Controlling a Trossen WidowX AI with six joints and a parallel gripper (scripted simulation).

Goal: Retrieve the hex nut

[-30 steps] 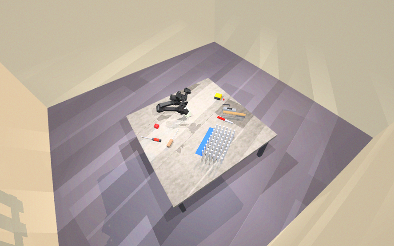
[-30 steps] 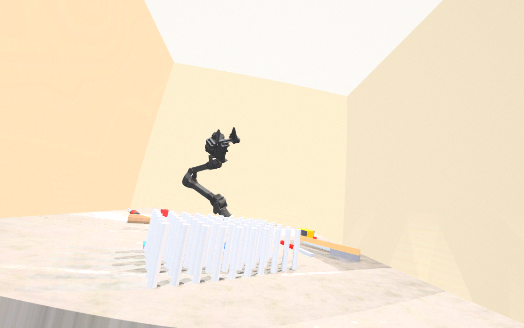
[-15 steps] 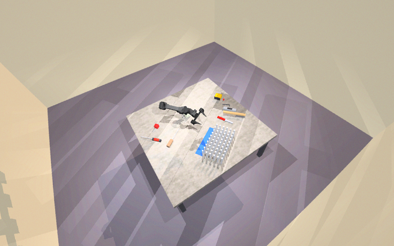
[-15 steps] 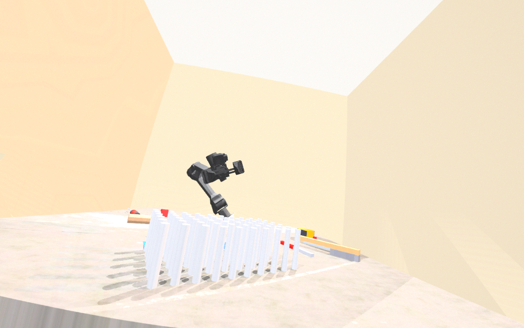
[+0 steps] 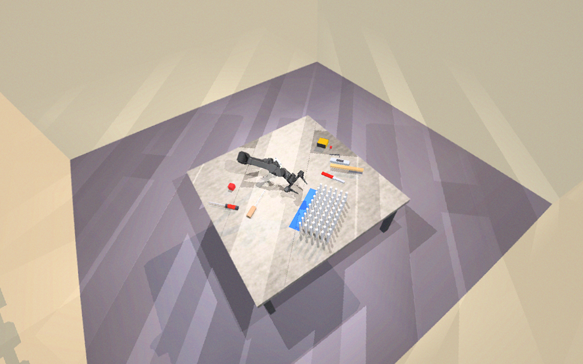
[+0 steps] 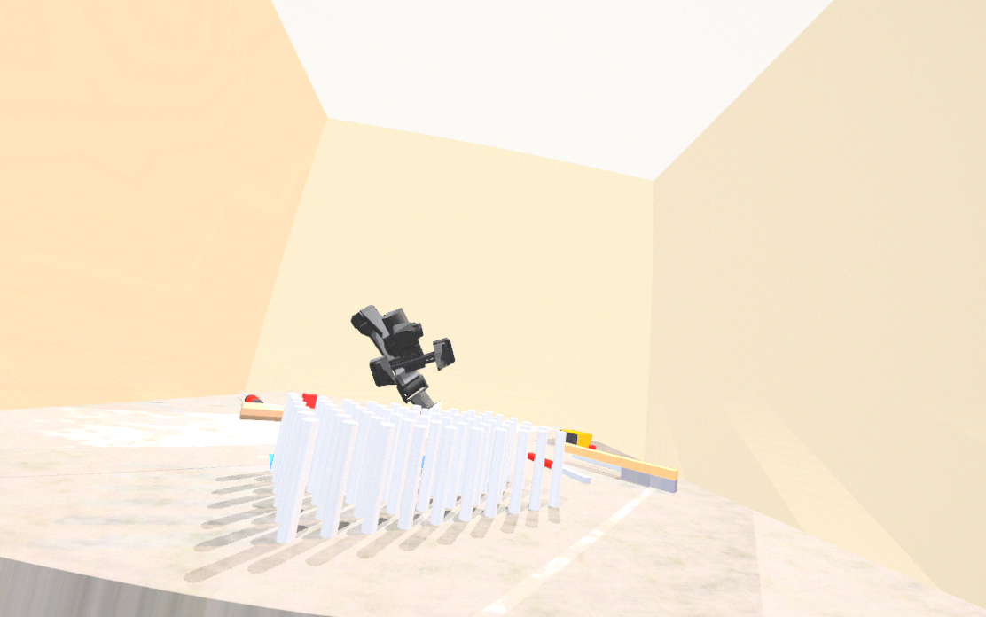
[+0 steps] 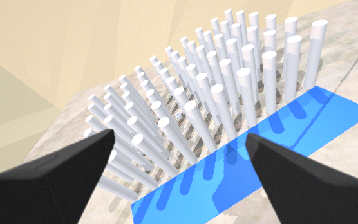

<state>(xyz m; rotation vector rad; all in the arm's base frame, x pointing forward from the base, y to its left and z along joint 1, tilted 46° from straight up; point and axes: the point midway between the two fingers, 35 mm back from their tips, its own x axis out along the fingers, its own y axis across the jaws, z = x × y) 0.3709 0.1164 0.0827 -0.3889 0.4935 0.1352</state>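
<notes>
Right now the tool with pale metal rod is 17 cm behind my gripper tip, 30 cm to the right of it and 15 cm below it. Also, from my gripper tip: red-handled tool 8 cm behind, 32 cm to the left, 16 cm below; then blue taped strip 5 cm ahead, 2 cm to the right, 16 cm below; then grey tool 21 cm behind, 47 cm to the left, 15 cm below.
</notes>
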